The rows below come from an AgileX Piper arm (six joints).
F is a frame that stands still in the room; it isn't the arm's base.
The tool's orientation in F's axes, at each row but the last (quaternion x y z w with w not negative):
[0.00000 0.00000 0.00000 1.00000]
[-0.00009 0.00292 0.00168 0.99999]
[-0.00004 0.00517 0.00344 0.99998]
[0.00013 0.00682 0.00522 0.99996]
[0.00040 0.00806 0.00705 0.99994]
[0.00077 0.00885 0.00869 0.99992]
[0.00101 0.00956 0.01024 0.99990]
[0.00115 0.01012 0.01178 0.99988]
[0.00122 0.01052 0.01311 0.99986]
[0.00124 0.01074 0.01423 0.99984]
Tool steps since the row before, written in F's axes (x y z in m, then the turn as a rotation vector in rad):
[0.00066 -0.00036 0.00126 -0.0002 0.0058 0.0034]
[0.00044 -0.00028 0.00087 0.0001 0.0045 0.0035]
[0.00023 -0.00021 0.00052 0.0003 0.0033 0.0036]
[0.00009 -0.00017 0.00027 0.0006 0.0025 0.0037]
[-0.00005 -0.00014 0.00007 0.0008 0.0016 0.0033]
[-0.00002 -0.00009 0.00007 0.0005 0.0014 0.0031]
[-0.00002 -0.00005 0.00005 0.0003 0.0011 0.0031]
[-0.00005 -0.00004 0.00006 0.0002 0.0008 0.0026]
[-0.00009 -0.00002 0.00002 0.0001 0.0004 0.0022]
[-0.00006 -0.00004 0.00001 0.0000 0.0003 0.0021]
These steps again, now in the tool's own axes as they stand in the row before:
[0.00066 -0.00036 0.00126 -0.0002 0.0058 0.0034]
[0.00043 -0.00028 0.00087 0.0001 0.0045 0.0035]
[0.00022 -0.00021 0.00052 0.0003 0.0033 0.0036]
[0.00008 -0.00017 0.00027 0.0006 0.0025 0.0037]
[-0.00005 -0.00014 0.00007 0.0008 0.0016 0.0033]
[-0.00002 -0.00009 0.00007 0.0005 0.0014 0.0031]
[-0.00002 -0.00005 0.00005 0.0003 0.0011 0.0031]
[-0.00005 -0.00004 0.00006 0.0002 0.0008 0.0026]
[-0.00009 -0.00002 0.00002 0.0001 0.0004 0.0022]
[-0.00006 -0.00004 0.00001 0.0000 0.0003 0.0021]

